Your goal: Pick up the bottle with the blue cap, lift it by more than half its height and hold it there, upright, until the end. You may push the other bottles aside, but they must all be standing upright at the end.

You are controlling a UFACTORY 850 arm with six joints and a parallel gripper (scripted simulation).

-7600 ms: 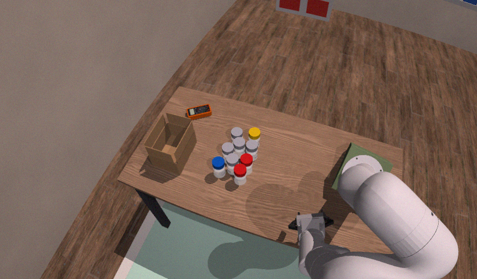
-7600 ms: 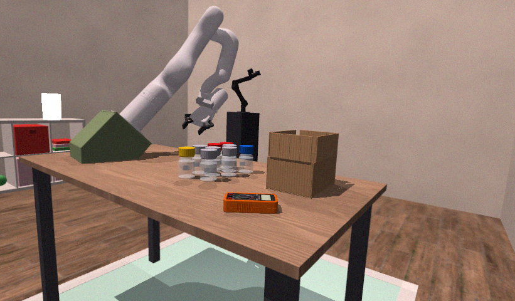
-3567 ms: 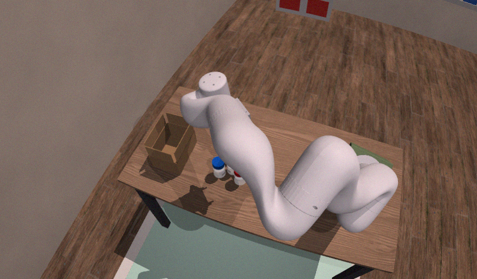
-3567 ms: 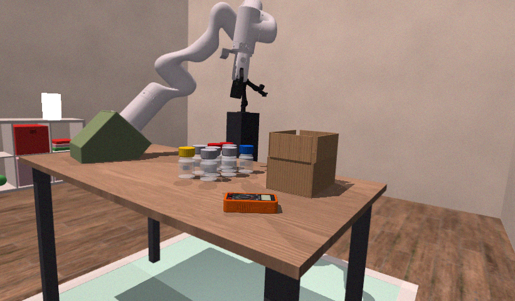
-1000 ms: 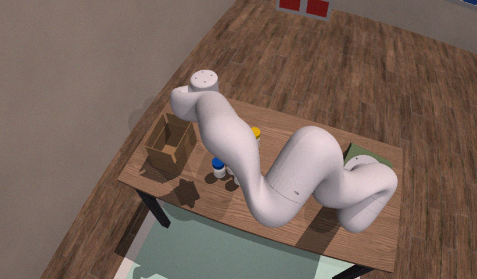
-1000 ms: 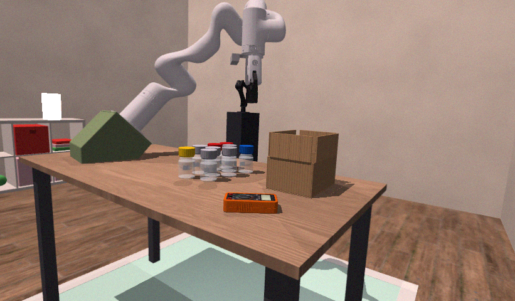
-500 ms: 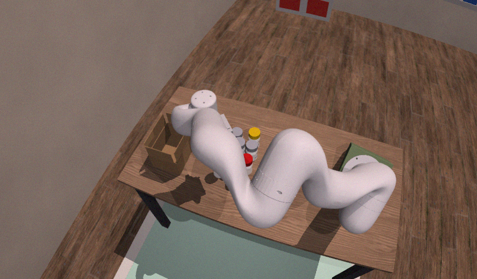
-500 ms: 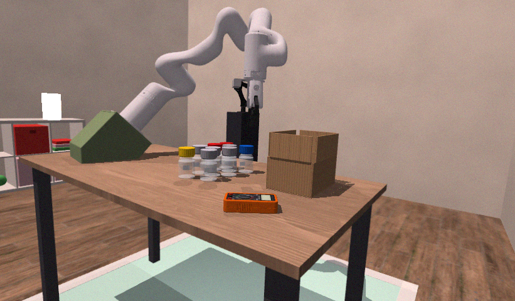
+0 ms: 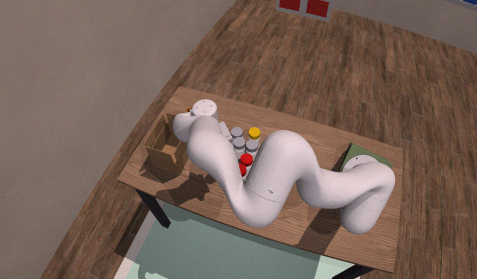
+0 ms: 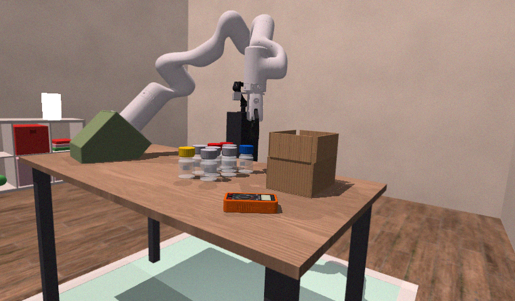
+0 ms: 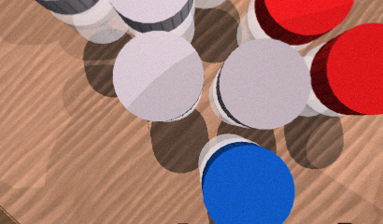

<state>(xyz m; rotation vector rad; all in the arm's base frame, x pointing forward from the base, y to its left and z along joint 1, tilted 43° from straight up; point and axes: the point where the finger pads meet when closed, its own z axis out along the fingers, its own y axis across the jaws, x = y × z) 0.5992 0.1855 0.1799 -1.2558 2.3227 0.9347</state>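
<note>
The blue-capped bottle lies 10 mm behind my hand, 20 mm to the right of it and 100 mm below it. Also, from my hand: yellow-capped bottle 60 mm behind, 240 mm to the right, 100 mm below; then orange multimeter 290 mm ahead, 270 mm to the right, 130 mm below; then cardboard box 240 mm ahead, 10 mm to the left, 80 mm below.
</note>
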